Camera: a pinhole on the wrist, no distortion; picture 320 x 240 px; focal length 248.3 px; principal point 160.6 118.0 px. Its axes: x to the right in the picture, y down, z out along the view. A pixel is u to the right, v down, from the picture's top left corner.
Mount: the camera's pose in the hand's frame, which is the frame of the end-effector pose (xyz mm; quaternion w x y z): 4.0 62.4 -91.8 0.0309 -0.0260 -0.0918 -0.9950
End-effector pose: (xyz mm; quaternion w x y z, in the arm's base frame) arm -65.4 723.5 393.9 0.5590 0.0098 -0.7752 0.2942
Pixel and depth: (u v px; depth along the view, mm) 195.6 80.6 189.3
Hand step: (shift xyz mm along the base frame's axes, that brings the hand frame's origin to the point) -114.5 55.1 -87.1
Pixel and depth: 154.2 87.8 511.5
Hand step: -431.8 6.0 -145.8
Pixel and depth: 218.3 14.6 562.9
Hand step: -456.9 86.0 -360.2
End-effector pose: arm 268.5 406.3 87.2 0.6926 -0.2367 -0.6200 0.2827
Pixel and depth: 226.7 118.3 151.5
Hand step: -69.6 42.6 -73.7
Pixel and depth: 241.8 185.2 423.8
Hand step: -360.0 -66.7 -49.1
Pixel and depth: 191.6 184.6 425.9
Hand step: -351.6 -4.1 8.4
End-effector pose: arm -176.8 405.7 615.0 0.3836 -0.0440 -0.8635 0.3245
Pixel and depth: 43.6 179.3 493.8
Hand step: -472.9 -88.0 -57.7
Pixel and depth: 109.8 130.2 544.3
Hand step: -429.0 -74.0 -213.3
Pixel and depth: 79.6 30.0 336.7
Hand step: -273.5 122.9 -174.9
